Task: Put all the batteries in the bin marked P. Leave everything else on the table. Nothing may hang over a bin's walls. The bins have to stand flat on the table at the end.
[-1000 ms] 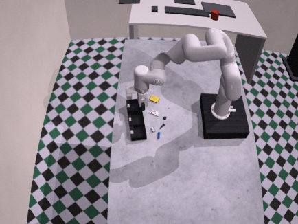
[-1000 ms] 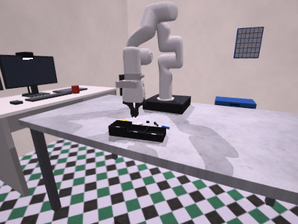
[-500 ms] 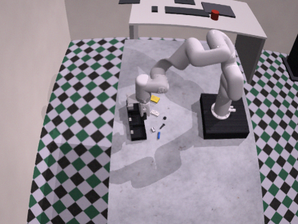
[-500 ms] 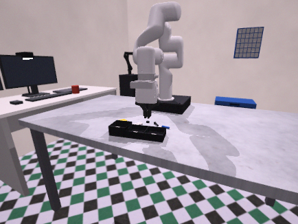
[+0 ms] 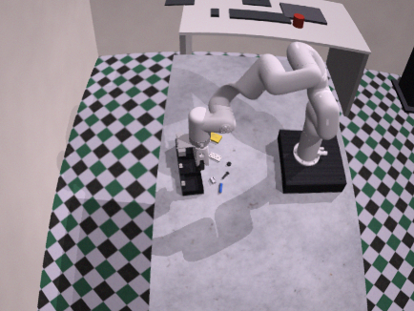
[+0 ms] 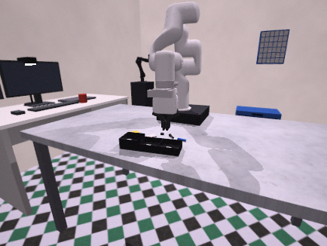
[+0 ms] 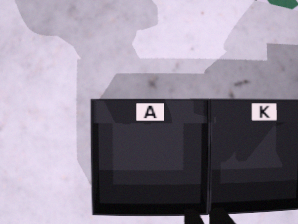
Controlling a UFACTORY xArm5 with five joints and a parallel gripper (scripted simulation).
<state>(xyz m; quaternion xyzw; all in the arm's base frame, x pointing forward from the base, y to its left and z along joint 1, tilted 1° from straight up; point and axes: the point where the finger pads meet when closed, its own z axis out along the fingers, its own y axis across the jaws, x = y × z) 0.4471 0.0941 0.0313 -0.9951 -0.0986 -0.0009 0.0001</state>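
The blue battery lies 90 mm below my hand, 80 mm behind it and 40 mm to the left of it. The rest, counted from my hand: white-and-grey item: 90 mm below, 50 mm behind, 10 mm to the left; then P bin: 70 mm below, 50 mm to the right, 50 mm ahead; then black bolt: 110 mm behind, 90 mm below, 20 mm to the right.
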